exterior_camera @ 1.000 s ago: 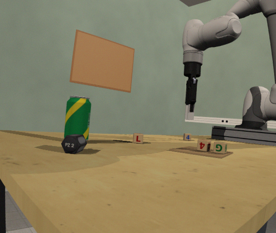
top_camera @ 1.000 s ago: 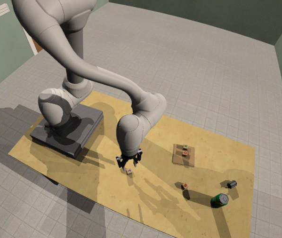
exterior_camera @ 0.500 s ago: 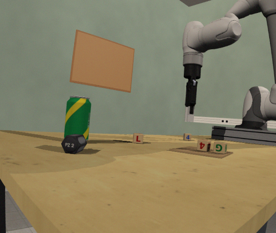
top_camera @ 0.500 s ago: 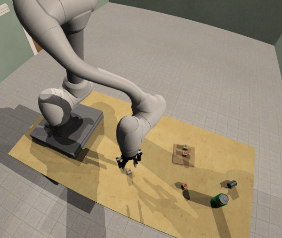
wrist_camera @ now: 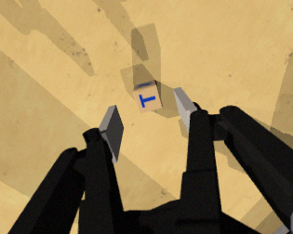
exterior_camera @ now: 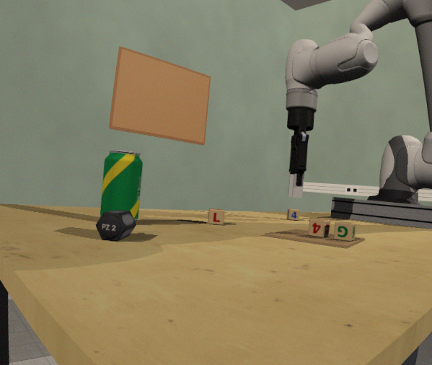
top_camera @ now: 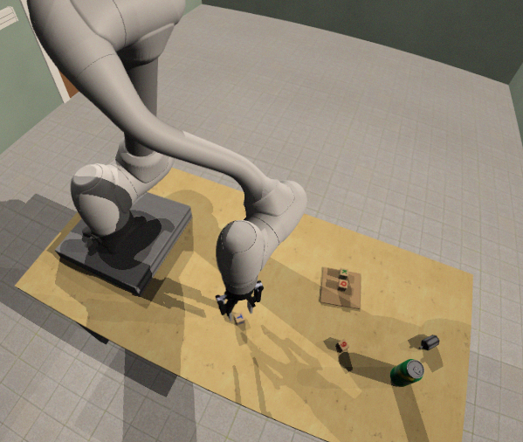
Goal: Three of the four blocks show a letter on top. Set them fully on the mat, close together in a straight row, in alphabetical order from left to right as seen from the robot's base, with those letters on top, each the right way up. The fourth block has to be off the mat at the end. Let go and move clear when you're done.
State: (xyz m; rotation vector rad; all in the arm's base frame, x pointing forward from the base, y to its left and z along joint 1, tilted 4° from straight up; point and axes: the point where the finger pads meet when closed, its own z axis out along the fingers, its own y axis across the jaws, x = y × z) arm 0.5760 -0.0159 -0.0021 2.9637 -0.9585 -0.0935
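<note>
The T block lies 8 cm below my hand. Round my hand: yellow can: 54 cm ahead, 11 cm to the left, 3 cm below; brown mat: 24 cm ahead, 29 cm to the left, 9 cm below.
</note>
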